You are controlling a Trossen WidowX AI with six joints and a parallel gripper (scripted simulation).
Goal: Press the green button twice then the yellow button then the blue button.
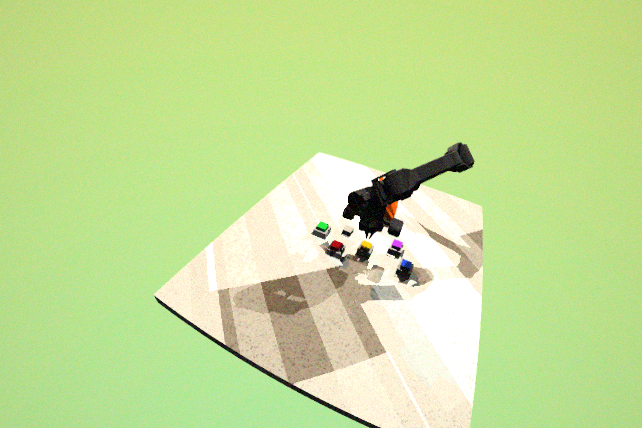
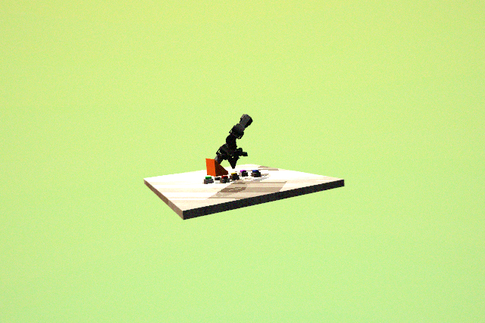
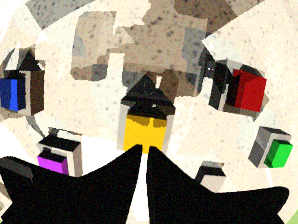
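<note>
The yellow button lies 30 mm below my gripper tip. From my gripper tip the other things lie so: blue button: 10 mm ahead, 150 mm to the left, 30 mm below; purple button: 70 mm behind, 90 mm to the left, 30 mm below; red button: 50 mm ahead, 80 mm to the right, 30 mm below.
</note>
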